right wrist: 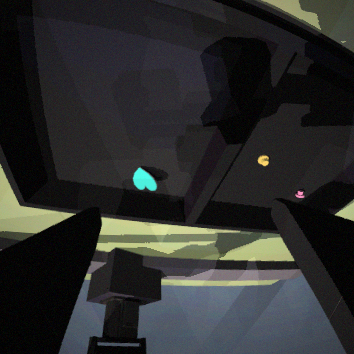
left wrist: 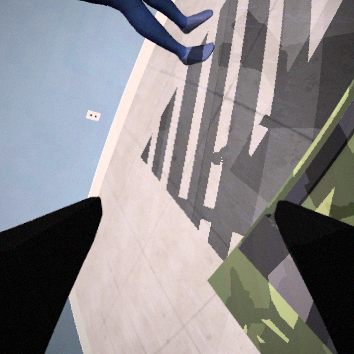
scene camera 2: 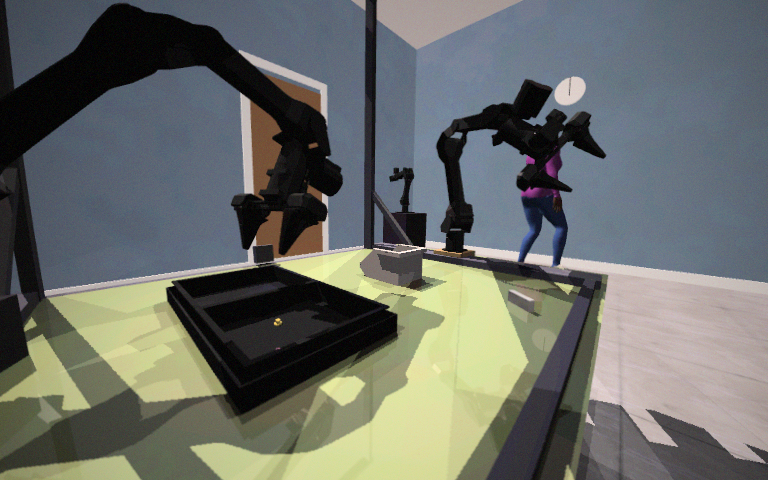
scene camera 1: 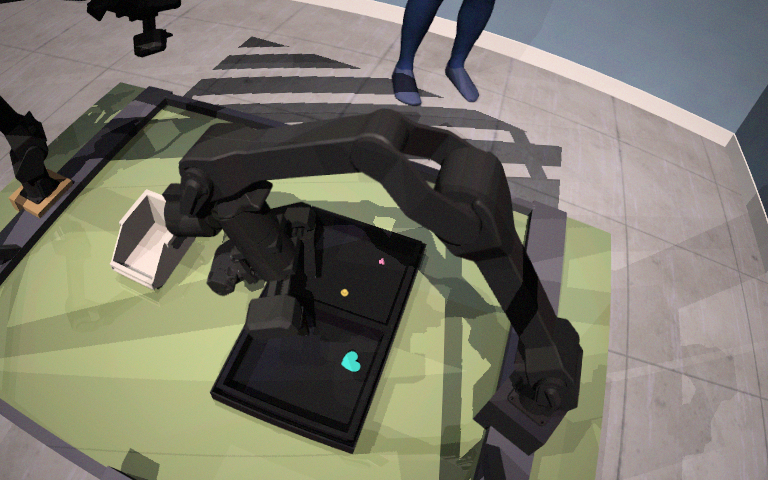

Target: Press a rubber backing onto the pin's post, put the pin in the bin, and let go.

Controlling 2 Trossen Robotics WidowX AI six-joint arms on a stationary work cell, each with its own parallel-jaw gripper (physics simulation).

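Places are measured from the left arm's base along level axes (x ahead, y left, z up), in metres.
Pixels of known places: left gripper, fingertip midpoint: [left wrist: 189,207] [scene camera 2: 588,174] [scene camera 1: 169,14]; right gripper, fingertip midpoint: [right wrist: 187,211] [scene camera 2: 262,251] [scene camera 1: 309,304]; left arm's base at its link origin: [scene camera 2: 454,250] [scene camera 1: 39,188]; right arm's base at its link origin: [right wrist: 122,300] [scene camera 1: 536,397].
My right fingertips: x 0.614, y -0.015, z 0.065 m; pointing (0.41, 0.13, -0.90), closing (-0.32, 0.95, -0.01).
Ahead of a thing's pixels: the offset from my right fingertips to its top centre. "pt": to the spot under its first point.
A teal heart-shaped pin @(dx +0.069, dy -0.010, dz -0.073 m) [scene camera 1: 351,361] [right wrist: 145,180] lies in one compartment of the black tray @(dx +0.011, dy +0.040, dz -0.059 m) [scene camera 1: 283,423] [scene camera 2: 320,363]; its post cannot be made out. A yellow rubber backing @(dx +0.016, dy +0.097, dz -0.085 m) [scene camera 1: 344,292] [scene camera 2: 278,322] [right wrist: 263,160] and a pink one @(dx +0.047, dy +0.177, dz -0.081 m) [scene camera 1: 381,261] [right wrist: 300,194] lie apart in the other compartment. The pale bin @(pt dx -0.289, dy -0.049, dz -0.063 m) [scene camera 1: 135,276] [scene camera 2: 396,267] stands beside the tray, partly behind the right arm in scene camera 1. My right gripper [scene camera 1: 314,302] [scene camera 2: 264,249] [right wrist: 187,211] is open and empty above the tray. My left gripper [scene camera 2: 586,172] [left wrist: 189,207] is open and empty, raised high away from the tray.
A small white block @(dx -0.338, dy +0.313, dz -0.076 m) [scene camera 2: 521,301] shows at the right of the table in scene camera 2. The dark frame [scene camera 2: 540,390] runs along the table's edge. The right arm [scene camera 1: 294,150] arches over the tray's far side in scene camera 1.
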